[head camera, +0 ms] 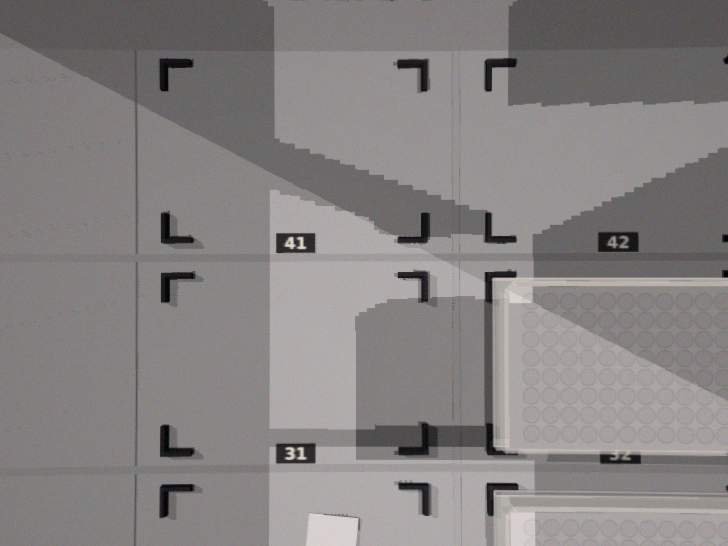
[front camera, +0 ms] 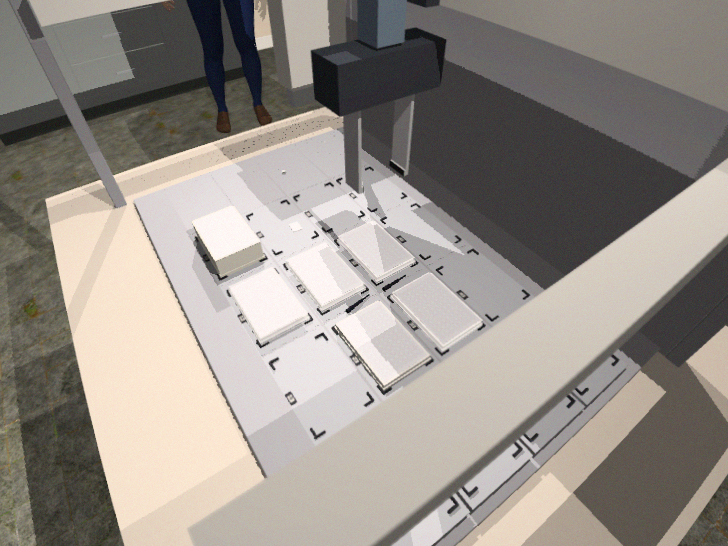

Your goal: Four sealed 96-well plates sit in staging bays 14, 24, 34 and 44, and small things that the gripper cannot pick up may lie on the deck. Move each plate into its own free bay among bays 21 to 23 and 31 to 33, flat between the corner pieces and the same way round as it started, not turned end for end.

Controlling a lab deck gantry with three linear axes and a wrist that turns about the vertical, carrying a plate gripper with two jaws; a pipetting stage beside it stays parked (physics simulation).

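Four sealed plates lie flat in bays: bay 22 plate, bay 32 plate, bay 23 plate and bay 33 plate. Each appears to sit between its corner pieces; which way round they are turned cannot be told. My gripper is open and empty, raised above the deck at the far side near bays 31 and 41. Its jaws do not show in the head view. Bay 31 holds no plate. A small white piece lies in bay 21. Staging bays 14 to 44 are hidden by the front beam.
A tall white box stands in bay 11. Another white plate sits in bay 12, beside the bay 22 plate. A tiny white bit lies farther back. Dark slender marks show between the plates. The beam crosses the front.
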